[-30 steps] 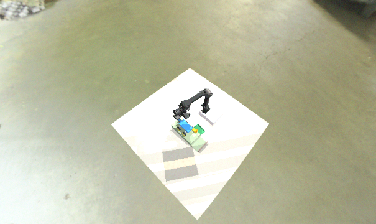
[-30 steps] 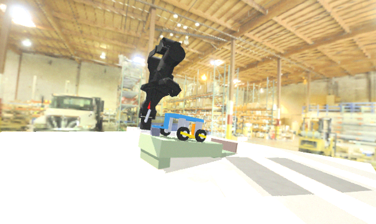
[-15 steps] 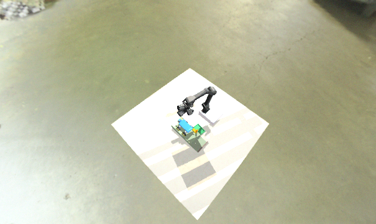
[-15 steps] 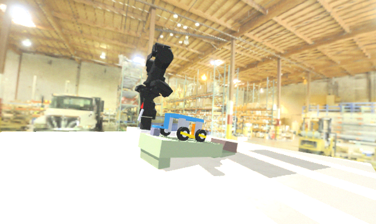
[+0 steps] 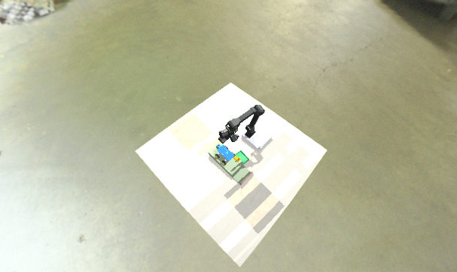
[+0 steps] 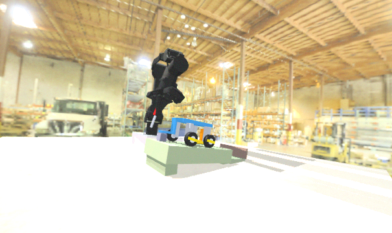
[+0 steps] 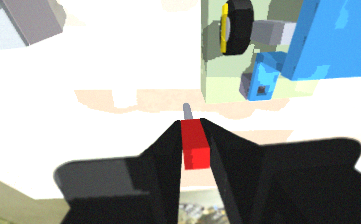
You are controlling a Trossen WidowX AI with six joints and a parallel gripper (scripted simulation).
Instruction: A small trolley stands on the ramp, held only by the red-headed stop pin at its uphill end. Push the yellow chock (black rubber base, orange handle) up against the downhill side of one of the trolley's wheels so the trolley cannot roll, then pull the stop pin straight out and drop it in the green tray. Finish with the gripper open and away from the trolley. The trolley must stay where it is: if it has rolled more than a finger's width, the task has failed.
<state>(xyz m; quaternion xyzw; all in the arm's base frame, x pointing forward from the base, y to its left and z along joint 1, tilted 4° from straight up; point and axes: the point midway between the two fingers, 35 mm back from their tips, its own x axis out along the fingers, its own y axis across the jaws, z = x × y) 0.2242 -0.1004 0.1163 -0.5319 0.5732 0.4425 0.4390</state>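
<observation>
Right now my gripper tip is 2 cm past the green tray, 19 cm to the right of it and 17 cm above it. Also, from my gripper tip: blue trolley (11 cm ahead, 9 cm to the left, 5 cm below); then red-headed stop pin (right at my gripper tip); then pale green ramp (11 cm ahead, 9 cm to the left, 12 cm below).
</observation>
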